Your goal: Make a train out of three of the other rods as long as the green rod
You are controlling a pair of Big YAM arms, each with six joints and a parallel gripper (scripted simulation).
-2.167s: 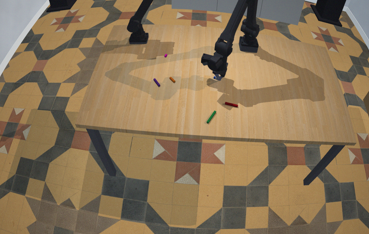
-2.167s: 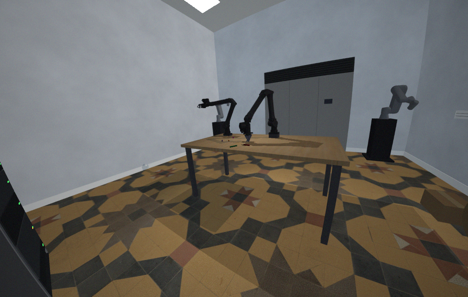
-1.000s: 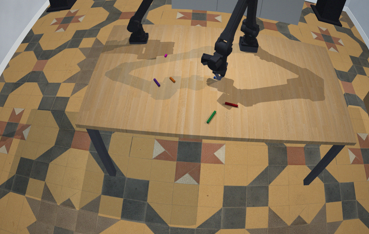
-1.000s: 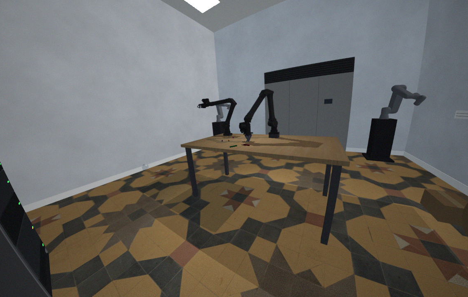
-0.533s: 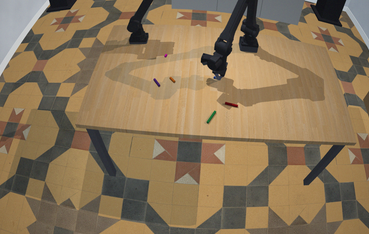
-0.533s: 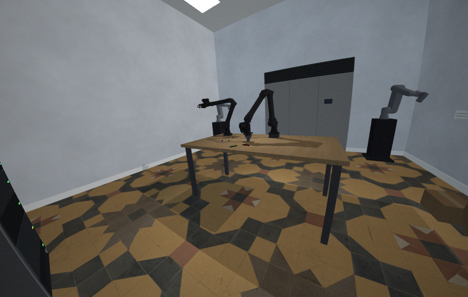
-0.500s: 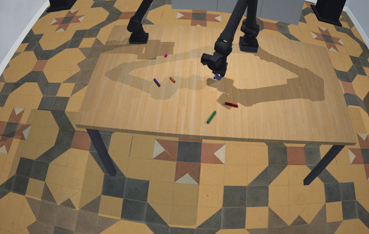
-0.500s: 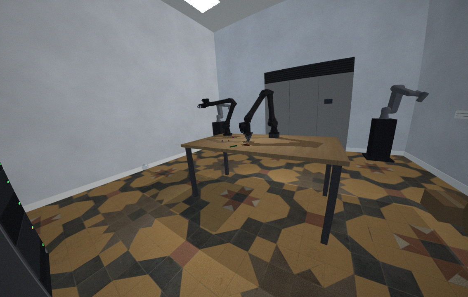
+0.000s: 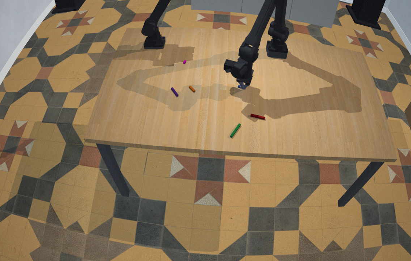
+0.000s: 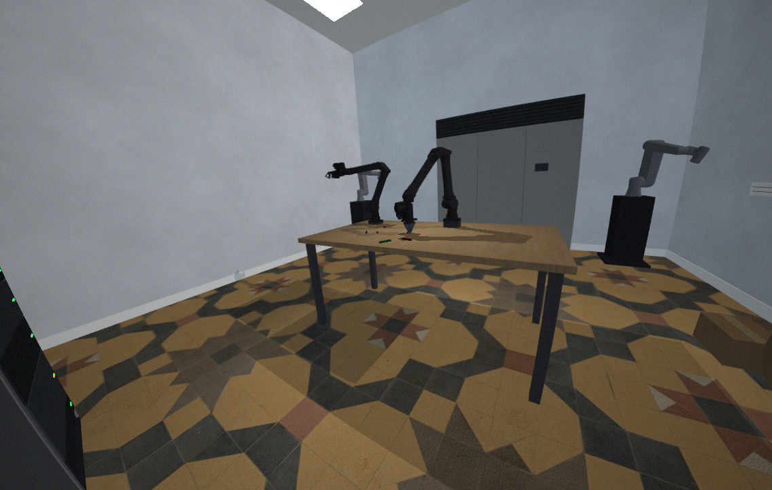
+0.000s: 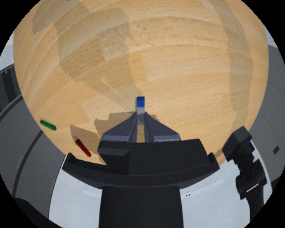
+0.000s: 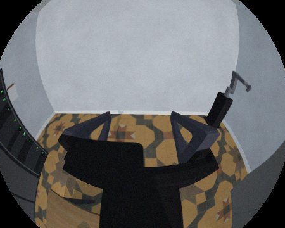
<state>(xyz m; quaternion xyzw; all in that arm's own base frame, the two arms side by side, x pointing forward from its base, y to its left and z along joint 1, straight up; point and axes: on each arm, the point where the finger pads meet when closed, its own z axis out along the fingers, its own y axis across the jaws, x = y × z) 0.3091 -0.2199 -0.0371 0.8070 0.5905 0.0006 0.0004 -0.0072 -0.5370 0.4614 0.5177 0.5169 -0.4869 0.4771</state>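
The grey rod is right at my left hand. The rest, counted from my left hand: green rod: 260 mm ahead, 40 mm to the right, 10 mm below; blue rod: 10 mm behind, 20 mm to the right, 10 mm below; red rod: 180 mm ahead, 70 mm to the left, 10 mm below.
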